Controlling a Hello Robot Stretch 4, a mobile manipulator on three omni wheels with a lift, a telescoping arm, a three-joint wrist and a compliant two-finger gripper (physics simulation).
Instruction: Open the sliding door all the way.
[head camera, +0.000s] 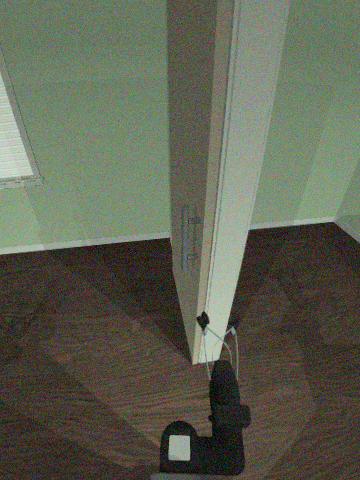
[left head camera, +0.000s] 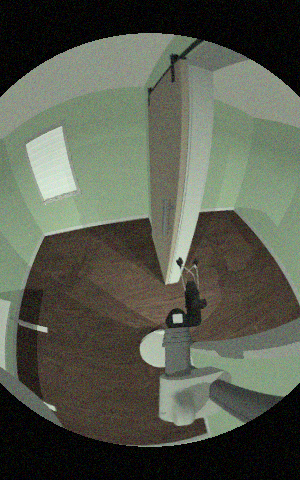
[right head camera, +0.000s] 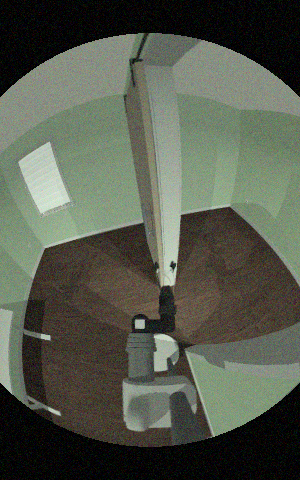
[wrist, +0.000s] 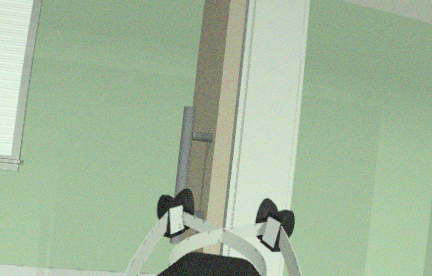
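Seen in the pictures: gripper, fingertip midpoint: (head camera: 218, 313) (left head camera: 186, 257) (right head camera: 163, 261) (wrist: 225, 209); robot's base, origin of the base link: (left head camera: 160, 347) (right head camera: 158, 351).
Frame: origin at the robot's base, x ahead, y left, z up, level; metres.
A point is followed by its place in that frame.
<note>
The sliding door (head camera: 192, 100) {z 1.462, x 1.026, y -0.020 m} (left head camera: 165, 150) {z 1.421, x 1.042, y -0.016 m} (right head camera: 137, 130) {z 1.600, x 1.002, y -0.024 m} (wrist: 212, 50) {z 1.338, x 1.025, y -0.020 m} is a brown panel with a tan edge, seen nearly edge-on along the left side of a white wall end. Its grey vertical bar handle (head camera: 185, 237) {z 1.006, x 0.820, y -0.003 m} (left head camera: 165, 217) {z 0.998, x 0.822, y -0.011 m} (wrist: 185, 150) {z 1.038, x 0.820, y -0.004 m} stands out from the brown face on two short posts. My gripper (head camera: 218, 322) {z 0.997, x 0.481, y -0.097 m} (left head camera: 187, 262) {z 0.997, x 0.481, y -0.097 m} (right head camera: 165, 266) {z 0.997, x 0.481, y -0.097 m} (wrist: 225, 209) {z 0.997, x 0.481, y -0.097 m} is open, with nothing visible between its fingertips. It is on my side of the door edge. In the wrist view the left fingertip overlaps the lower part of the handle; contact cannot be told.
The white wall end (head camera: 245, 150) {z 1.341, x 0.818, y -0.182 m} (left head camera: 197, 125) {z 1.603, x 0.813, y -0.157 m} (right head camera: 167, 125) {z 1.599, x 0.819, y -0.185 m} (wrist: 272, 100) {z 1.167, x 0.818, y -0.181 m} stands directly right of the door. A black overhead rail (left head camera: 187, 50) (right head camera: 142, 47) carries the door. A window (head camera: 12, 135) {z 1.184, x 1.990, y 1.457 m} (left head camera: 52, 165) {z 1.378, x 1.940, y 1.697 m} (right head camera: 45, 180) {z 1.368, x 1.941, y 1.697 m} is in the green wall at the left.
</note>
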